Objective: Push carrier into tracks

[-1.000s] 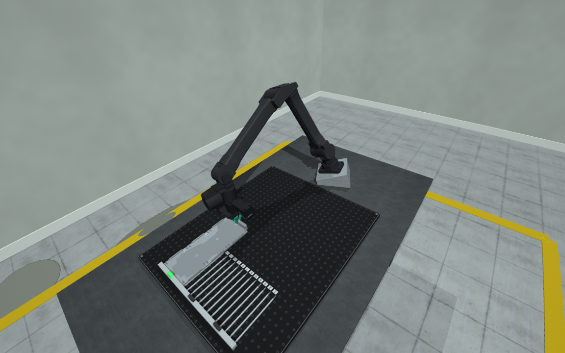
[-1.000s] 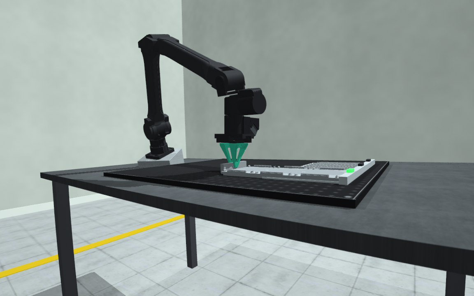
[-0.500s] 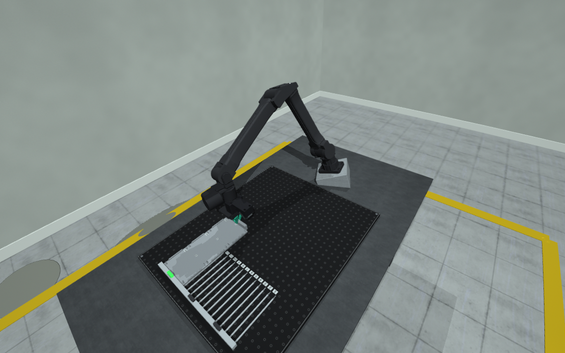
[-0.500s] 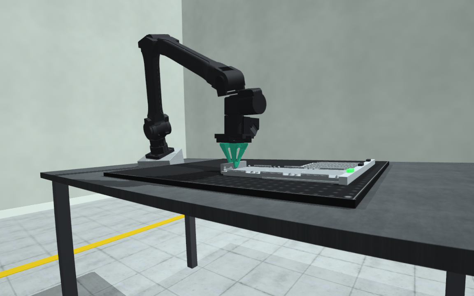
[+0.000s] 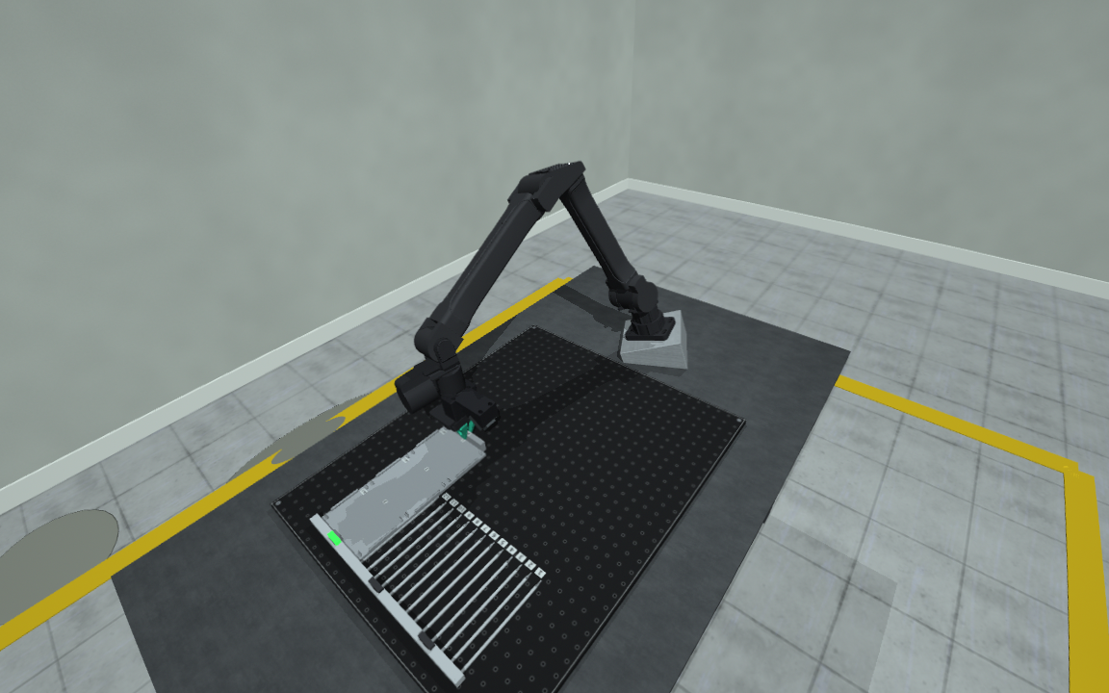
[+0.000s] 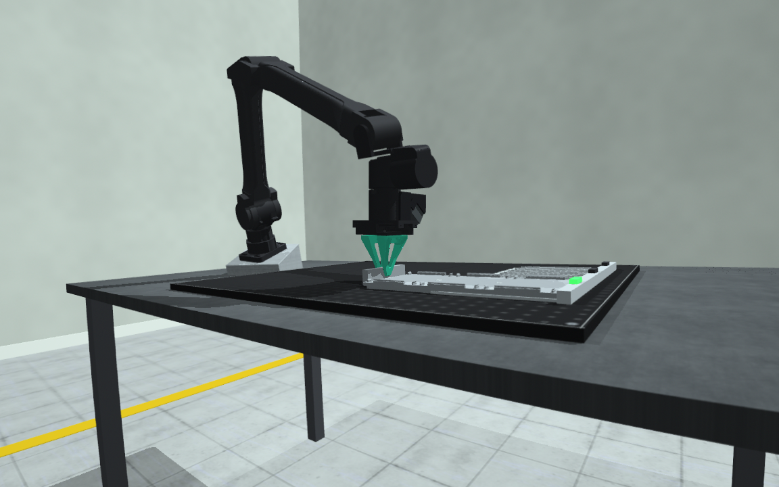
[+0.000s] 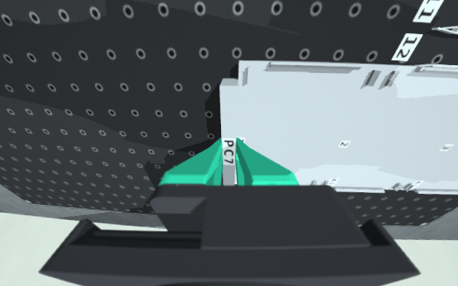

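The carrier PC7 is 16 cm ahead of my hand, 3 cm to the right of it and 1 cm below it.
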